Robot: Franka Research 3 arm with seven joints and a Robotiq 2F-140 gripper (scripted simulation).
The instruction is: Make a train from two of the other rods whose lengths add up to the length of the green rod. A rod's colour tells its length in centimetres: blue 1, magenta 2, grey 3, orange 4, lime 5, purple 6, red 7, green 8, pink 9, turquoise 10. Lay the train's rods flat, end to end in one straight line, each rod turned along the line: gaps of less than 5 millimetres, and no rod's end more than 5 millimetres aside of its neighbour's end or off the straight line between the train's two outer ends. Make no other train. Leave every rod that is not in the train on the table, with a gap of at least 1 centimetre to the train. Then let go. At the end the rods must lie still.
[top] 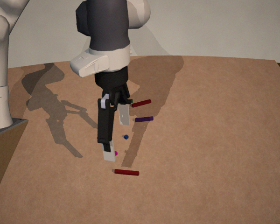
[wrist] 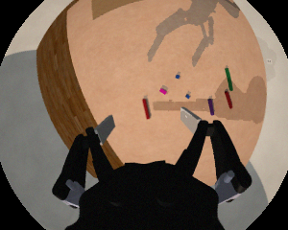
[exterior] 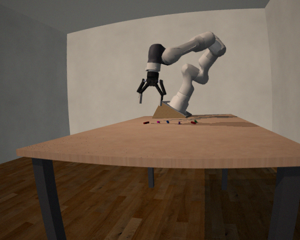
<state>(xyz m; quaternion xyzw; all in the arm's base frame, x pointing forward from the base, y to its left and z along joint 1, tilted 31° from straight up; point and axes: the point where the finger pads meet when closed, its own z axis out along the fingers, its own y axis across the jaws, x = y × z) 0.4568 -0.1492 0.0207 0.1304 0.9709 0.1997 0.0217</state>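
Now: hand 12 cm above the magenta rod, 4 cm to the right of it and 2 cm past it. From my hand the other things lie so: purple rod: 19 cm to the left, 12 cm below, 7 cm ahead; green rod: 29 cm to the left, 12 cm below.
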